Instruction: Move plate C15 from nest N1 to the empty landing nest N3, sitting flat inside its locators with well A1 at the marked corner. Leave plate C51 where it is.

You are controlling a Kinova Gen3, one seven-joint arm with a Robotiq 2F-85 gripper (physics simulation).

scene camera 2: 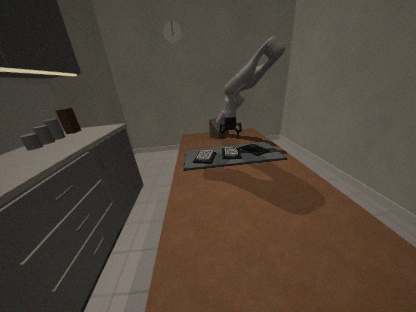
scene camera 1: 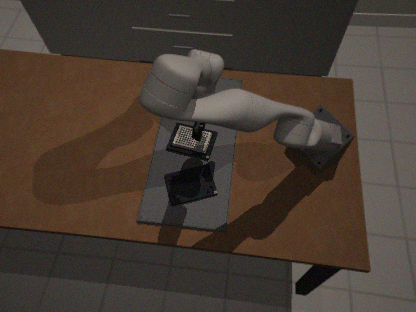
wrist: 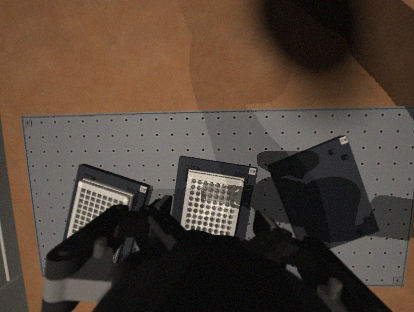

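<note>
A pale plate with round wells point(scene camera 1: 185, 137) point(scene camera 2: 231, 151) point(wrist: 212, 205) sits in the middle dark nest point(wrist: 216, 163). A pale plate with square wells point(scene camera 2: 204, 155) point(wrist: 92, 205) sits in the left dark nest point(wrist: 112, 175) of the wrist view; the arm hides it in scene camera 1. I cannot read which plate is C15 or C51. The third nest point(scene camera 1: 192, 186) point(scene camera 2: 255, 149) point(wrist: 325, 200) is empty, turned at an angle, with a white corner label in the wrist view. My gripper point(scene camera 1: 198, 131) point(scene camera 2: 230, 133) point(wrist: 212, 211) is open and empty, above the middle plate, clear of it.
The nests stand on a grey perforated board point(scene camera 1: 212, 217) point(wrist: 100, 137) on the brown table point(scene camera 1: 75, 100) point(scene camera 2: 240, 240). The arm's base point(scene camera 1: 332, 140) stands at the table's right in scene camera 1. Arm shadows cross the board and the empty nest. A cabinet runs beside the table.
</note>
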